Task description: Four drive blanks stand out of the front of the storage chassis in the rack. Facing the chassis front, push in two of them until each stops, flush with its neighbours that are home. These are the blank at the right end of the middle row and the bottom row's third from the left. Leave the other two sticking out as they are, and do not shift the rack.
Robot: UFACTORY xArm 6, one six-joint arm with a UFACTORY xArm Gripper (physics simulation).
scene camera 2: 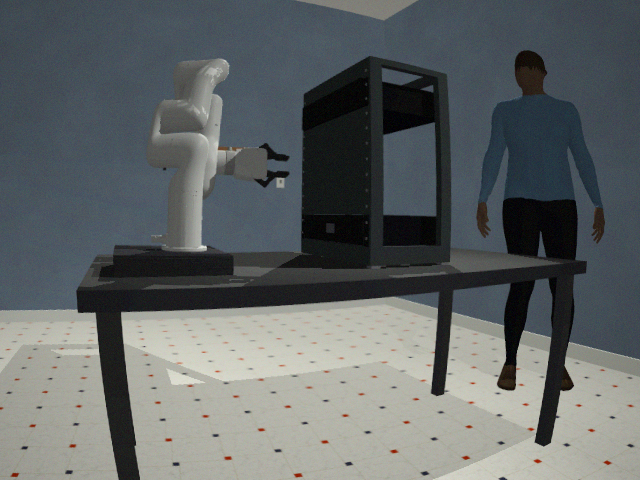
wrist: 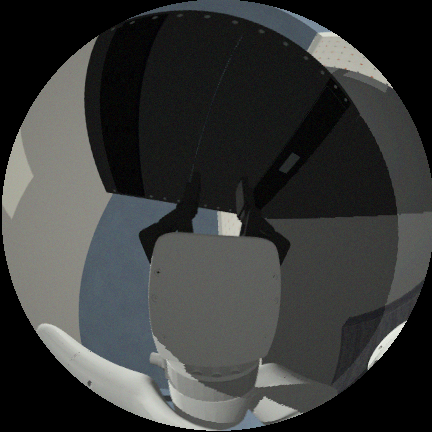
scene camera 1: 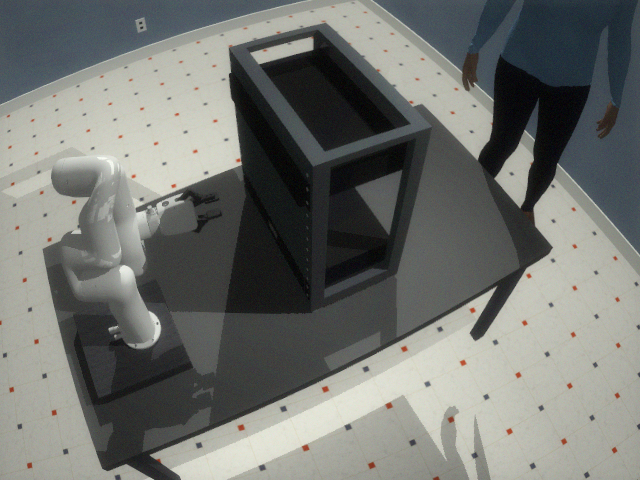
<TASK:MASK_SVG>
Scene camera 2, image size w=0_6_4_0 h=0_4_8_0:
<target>gripper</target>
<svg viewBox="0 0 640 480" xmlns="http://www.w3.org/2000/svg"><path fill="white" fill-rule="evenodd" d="M289 156L277 154L267 143L258 148L236 149L234 178L258 182L265 188L275 177L286 178L289 175L287 171L272 172L267 170L267 160L287 161Z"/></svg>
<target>rack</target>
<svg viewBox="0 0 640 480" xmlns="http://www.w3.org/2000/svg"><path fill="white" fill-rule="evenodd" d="M304 94L304 108L302 111L302 254L317 255L367 265L369 269L380 269L381 266L424 263L449 265L451 246L451 150L447 74L368 56ZM435 122L436 216L383 215L383 135ZM433 85L433 92L420 90ZM382 68L413 74L422 78L404 85L382 82Z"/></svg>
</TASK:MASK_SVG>
